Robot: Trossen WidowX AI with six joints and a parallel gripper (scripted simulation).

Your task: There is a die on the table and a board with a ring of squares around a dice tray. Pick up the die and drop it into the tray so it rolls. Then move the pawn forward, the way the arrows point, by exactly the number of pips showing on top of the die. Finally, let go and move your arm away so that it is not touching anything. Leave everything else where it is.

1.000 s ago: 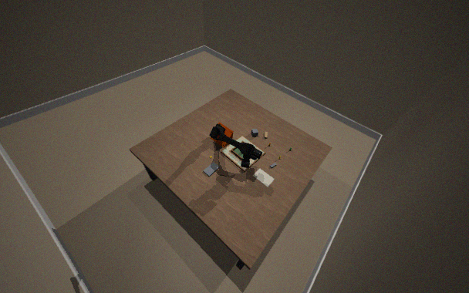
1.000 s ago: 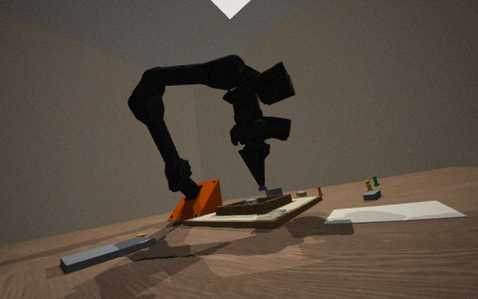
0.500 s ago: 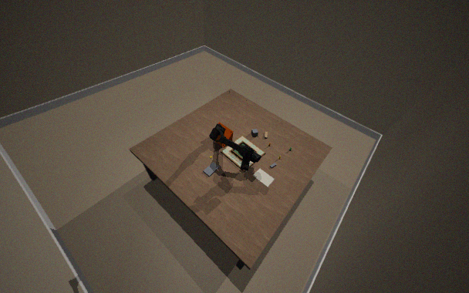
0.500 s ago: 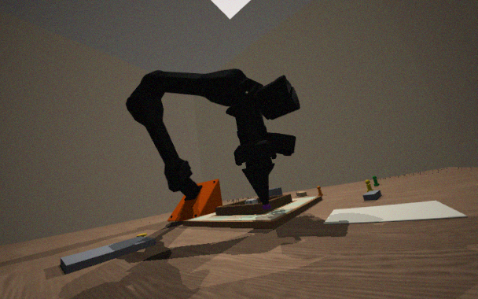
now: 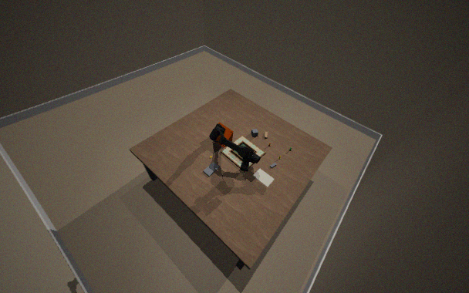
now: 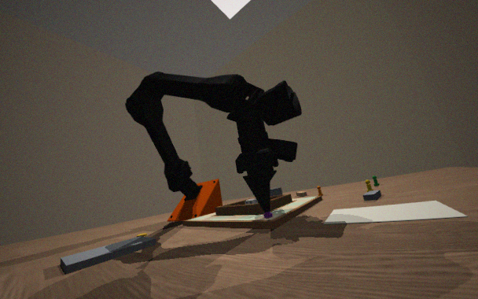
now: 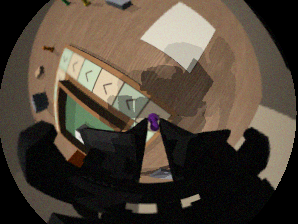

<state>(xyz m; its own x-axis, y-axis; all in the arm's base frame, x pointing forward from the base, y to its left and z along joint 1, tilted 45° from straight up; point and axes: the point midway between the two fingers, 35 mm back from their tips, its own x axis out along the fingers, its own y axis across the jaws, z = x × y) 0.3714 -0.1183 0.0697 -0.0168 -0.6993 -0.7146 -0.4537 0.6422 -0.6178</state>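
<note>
Now: gripper tip right at the purple pawn. From my gripper tip the other things lie so: green dice tray (12 cm to the left, 10 cm behind, 2 cm below); white die (11 cm to the left, 10 cm behind); white sheet (18 cm ahead, 3 cm to the left, 2 cm below).
</note>
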